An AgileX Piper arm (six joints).
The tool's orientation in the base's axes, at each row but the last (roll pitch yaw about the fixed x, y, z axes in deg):
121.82, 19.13, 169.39
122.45, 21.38, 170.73
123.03, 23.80, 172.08
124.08, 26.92, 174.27
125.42, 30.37, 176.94
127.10, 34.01, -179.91
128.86, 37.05, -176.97
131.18, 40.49, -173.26
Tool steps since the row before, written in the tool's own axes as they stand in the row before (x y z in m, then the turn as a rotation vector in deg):
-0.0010, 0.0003, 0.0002, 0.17, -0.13, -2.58
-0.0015, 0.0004, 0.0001, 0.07, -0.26, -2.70
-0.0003, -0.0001, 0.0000, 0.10, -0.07, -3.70
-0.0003, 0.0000, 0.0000, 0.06, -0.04, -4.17
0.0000, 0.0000, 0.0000, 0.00, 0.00, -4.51
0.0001, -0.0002, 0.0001, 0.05, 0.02, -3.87
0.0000, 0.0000, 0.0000, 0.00, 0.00, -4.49
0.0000, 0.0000, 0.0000, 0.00, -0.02, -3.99
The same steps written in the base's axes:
0.0009, 0.0002, 0.0005, -0.98, -2.12, 1.13
0.0013, 0.0001, 0.0008, -0.90, -2.30, 1.12
0.0003, -0.0001, 0.0000, -1.31, -2.99, 1.75
0.0003, 0.0000, 0.0001, -1.44, -3.35, 2.03
0.0000, 0.0000, 0.0000, -1.52, -3.60, 2.26
0.0000, 0.0000, -0.0002, -1.35, -3.08, 1.92
0.0000, 0.0000, 0.0000, -1.51, -3.58, 2.25
0.0000, 0.0000, 0.0000, -1.33, -3.19, 1.99

